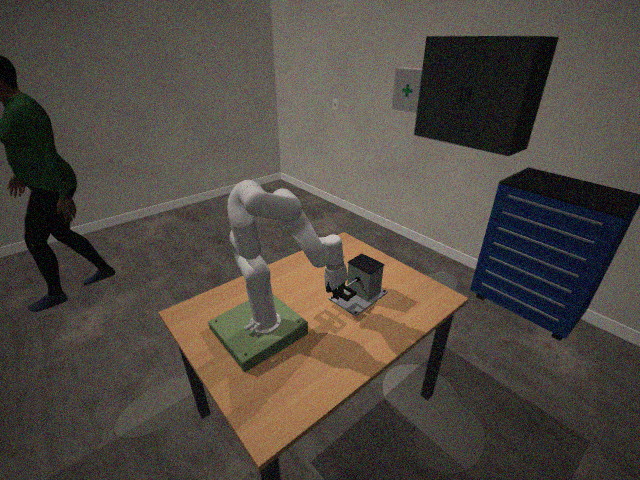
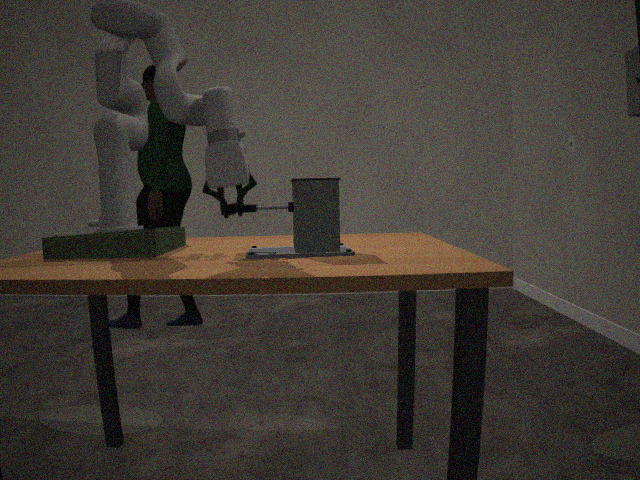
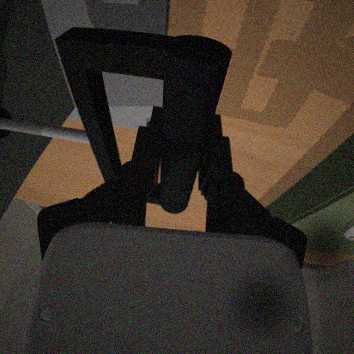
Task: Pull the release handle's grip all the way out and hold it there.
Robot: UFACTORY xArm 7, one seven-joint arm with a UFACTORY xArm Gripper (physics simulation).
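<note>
The release handle's black grip (image 1: 348, 293) (image 2: 249, 208) (image 3: 197, 70) is a frame with a thick round bar on the side away from the housing. A thin metal rod (image 1: 353, 282) (image 2: 273, 207) (image 3: 55, 132) joins it to the grey housing (image 1: 373, 284) (image 2: 316, 217), with a long stretch of rod showing between them. My gripper (image 1: 338, 291) (image 2: 233, 208) (image 3: 183, 126) is shut on the round bar, one finger on each side of it. The grip stands well above the metal base plate (image 1: 356, 308) (image 2: 273, 251) (image 3: 132, 90). The bar hides the fingers' contact faces.
The arm stands on a green block (image 1: 232, 330) (image 2: 103, 245) on the wooden table (image 1: 289, 408) (image 2: 439, 263). A person in green (image 1: 31, 139) (image 2: 165, 149) is beyond the table. A blue drawer cabinet (image 1: 547, 258) and a dark wall cabinet (image 1: 470, 87) are at the right.
</note>
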